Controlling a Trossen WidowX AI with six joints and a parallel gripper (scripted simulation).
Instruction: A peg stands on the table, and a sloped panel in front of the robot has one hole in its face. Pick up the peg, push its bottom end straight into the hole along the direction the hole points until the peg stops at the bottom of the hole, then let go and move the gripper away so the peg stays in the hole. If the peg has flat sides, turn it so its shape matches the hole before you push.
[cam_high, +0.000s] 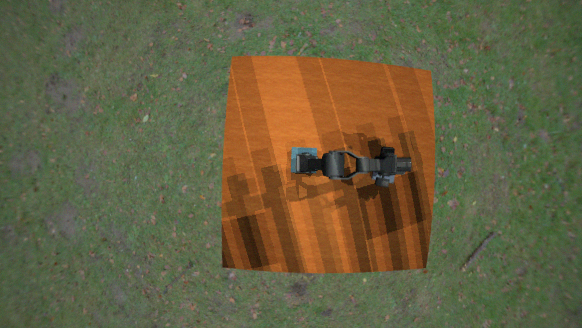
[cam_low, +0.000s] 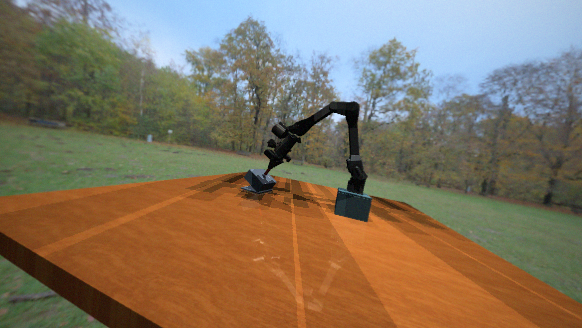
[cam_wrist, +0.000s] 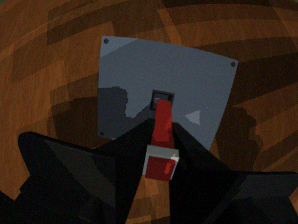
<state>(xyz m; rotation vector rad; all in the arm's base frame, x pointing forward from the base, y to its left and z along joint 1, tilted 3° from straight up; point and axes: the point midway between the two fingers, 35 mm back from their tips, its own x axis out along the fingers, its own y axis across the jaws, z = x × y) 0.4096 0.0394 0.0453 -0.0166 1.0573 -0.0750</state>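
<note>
My gripper tip is now 40 mm short of the grey sloped panel and 70 mm above it. Also, from my gripper tip: red peg 10 mm behind, 10 mm above.
</note>
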